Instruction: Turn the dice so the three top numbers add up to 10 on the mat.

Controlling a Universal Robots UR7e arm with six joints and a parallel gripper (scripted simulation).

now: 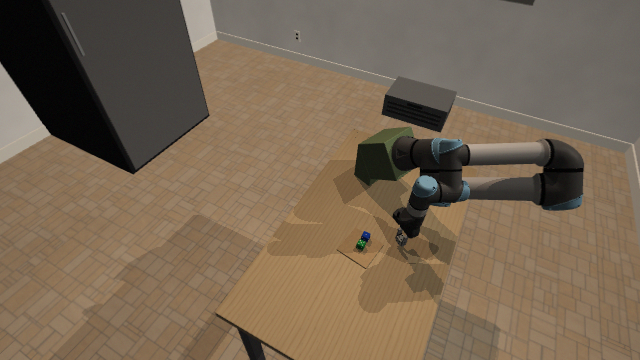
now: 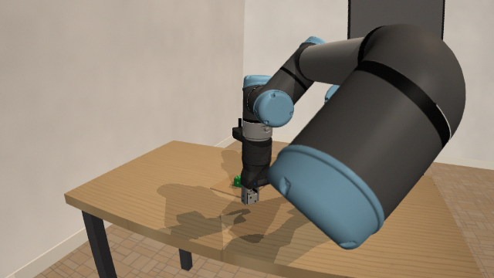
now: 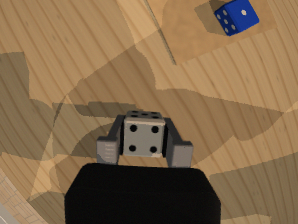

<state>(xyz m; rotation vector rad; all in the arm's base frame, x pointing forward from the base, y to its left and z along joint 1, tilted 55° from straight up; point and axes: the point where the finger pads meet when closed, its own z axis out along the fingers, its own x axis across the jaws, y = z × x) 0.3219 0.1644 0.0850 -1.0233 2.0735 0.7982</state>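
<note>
My gripper is now 110 mm short of the green die, 120 mm to the left of it and 30 mm above it. The rest, counted from my hand: tan mat: 110 mm ahead, 120 mm to the right, 40 mm below; blue die: 60 mm ahead, 130 mm to the right, 30 mm below; white die: right at my hand.
</note>
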